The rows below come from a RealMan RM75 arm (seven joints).
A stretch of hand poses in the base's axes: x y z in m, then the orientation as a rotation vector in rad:
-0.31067 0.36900 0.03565 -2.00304 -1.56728 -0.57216
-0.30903 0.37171 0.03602 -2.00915 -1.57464 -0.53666
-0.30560 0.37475 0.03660 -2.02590 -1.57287 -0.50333
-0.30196 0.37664 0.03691 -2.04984 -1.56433 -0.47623
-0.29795 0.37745 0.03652 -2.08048 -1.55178 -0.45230
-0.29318 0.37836 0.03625 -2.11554 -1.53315 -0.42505
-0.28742 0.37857 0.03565 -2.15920 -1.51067 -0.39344
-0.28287 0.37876 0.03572 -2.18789 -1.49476 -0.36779
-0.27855 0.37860 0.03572 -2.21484 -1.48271 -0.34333
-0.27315 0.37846 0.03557 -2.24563 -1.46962 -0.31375
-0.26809 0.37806 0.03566 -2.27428 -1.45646 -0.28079
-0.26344 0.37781 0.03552 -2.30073 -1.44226 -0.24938
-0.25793 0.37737 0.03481 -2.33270 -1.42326 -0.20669
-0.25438 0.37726 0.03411 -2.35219 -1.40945 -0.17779
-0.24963 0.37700 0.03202 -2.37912 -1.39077 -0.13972
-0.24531 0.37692 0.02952 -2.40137 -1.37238 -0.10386
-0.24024 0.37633 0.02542 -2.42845 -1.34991 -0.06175
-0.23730 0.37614 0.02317 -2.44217 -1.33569 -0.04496
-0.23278 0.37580 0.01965 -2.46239 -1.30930 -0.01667
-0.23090 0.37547 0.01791 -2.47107 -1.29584 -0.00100
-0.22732 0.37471 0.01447 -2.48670 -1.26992 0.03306
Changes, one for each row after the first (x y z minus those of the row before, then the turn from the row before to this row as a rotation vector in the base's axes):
0.00164 0.00271 0.00037 -0.01855 0.01821 0.00807
0.00343 0.00304 0.00058 -0.02059 0.01855 -0.00256
0.00364 0.00189 0.00031 -0.02033 0.01576 -0.01107
0.00401 0.00081 -0.00039 -0.02217 0.01360 -0.01726
0.00477 0.00091 -0.00027 -0.02358 0.01697 -0.02182
0.00576 0.00021 -0.00060 -0.02961 0.01857 -0.02724
0.00455 0.00019 0.00007 -0.02076 0.01538 -0.01751
0.00432 -0.00016 0.00000 -0.02129 0.01308 -0.01487
0.00540 -0.00014 -0.00015 -0.02547 0.01526 -0.01631
0.00506 -0.00040 0.00009 -0.02525 0.01761 -0.01475
0.00465 -0.00025 -0.00014 -0.02306 0.01725 -0.01455
0.00551 -0.00044 -0.00071 -0.02906 0.02393 -0.01783
0.00355 -0.00011 -0.00070 -0.01801 0.01687 -0.01168
0.00475 -0.00026 -0.00209 -0.02496 0.02151 -0.01614
0.00432 -0.00008 -0.00250 -0.02127 0.02113 -0.01441
0.00507 -0.00059 -0.00410 -0.02601 0.02421 -0.01773
0.00294 -0.00019 -0.00225 -0.01088 0.01018 -0.01123
0.00452 -0.00034 -0.00352 -0.01548 0.01870 -0.01934
0.00188 -0.00033 -0.00174 -0.00717 0.01076 -0.00916
0.00358 -0.00076 -0.00344 -0.01459 0.02327 -0.01679

